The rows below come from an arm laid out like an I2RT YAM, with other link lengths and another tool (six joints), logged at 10 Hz.
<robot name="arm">
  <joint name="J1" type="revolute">
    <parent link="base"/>
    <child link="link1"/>
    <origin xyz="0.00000 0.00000 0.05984" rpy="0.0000 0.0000 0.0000"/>
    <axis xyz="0 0 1"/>
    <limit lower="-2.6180" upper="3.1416"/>
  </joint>
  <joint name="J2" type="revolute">
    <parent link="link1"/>
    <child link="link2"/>
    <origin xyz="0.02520 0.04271 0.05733" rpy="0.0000 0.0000 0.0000"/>
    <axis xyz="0 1 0"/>
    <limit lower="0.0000" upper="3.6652"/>
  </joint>
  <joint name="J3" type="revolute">
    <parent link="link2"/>
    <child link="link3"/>
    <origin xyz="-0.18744 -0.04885 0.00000" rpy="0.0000 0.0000 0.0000"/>
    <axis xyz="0 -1 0"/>
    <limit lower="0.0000" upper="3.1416"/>
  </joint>
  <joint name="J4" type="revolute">
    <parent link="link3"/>
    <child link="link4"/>
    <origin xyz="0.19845 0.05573 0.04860" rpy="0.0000 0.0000 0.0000"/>
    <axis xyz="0 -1 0"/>
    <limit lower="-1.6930" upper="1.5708"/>
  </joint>
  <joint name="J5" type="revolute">
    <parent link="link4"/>
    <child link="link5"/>
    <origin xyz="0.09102 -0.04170 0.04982" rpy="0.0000 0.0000 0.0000"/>
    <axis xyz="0 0 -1"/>
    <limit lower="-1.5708" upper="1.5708"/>
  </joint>
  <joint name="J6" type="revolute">
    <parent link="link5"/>
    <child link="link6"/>
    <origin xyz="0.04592 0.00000 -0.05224" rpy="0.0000 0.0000 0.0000"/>
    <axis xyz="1 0 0"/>
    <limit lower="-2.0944" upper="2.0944"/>
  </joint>
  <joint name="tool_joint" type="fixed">
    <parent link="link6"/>
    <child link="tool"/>
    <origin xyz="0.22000 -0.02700 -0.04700" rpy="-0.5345 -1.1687 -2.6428"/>
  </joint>
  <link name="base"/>
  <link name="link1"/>
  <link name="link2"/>
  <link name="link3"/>
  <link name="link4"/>
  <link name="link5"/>
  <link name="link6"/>
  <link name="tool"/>
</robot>
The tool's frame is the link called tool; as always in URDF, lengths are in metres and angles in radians.
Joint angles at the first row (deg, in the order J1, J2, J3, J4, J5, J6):
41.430, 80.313, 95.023, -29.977, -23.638, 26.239
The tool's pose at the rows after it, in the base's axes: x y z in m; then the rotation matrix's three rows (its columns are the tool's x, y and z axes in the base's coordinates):
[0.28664 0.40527 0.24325], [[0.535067 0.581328 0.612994], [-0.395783 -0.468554 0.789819], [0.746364 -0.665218 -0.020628]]
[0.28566 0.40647 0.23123], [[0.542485 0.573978 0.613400], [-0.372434 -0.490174 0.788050], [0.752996 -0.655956 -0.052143]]
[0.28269 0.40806 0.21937], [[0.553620 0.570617 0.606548], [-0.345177 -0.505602 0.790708], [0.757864 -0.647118 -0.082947]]
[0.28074 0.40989 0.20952], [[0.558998 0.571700 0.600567], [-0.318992 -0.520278 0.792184], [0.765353 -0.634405 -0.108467]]
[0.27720 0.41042 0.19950], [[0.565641 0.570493 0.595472], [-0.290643 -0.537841 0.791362], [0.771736 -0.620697 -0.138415]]
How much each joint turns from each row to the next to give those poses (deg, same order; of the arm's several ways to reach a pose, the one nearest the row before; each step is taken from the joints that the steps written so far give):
0.939, 1.485, 0.874, -1.509, 1.027, -0.809
0.831, 1.246, 0.700, -1.377, 1.136, -0.655
0.743, 1.203, 0.610, -1.331, 0.568, -0.722
0.788, 1.335, 0.922, -1.226, 0.745, -0.873
0.939, 1.177, 1.111, -1.791, 1.005, -0.766

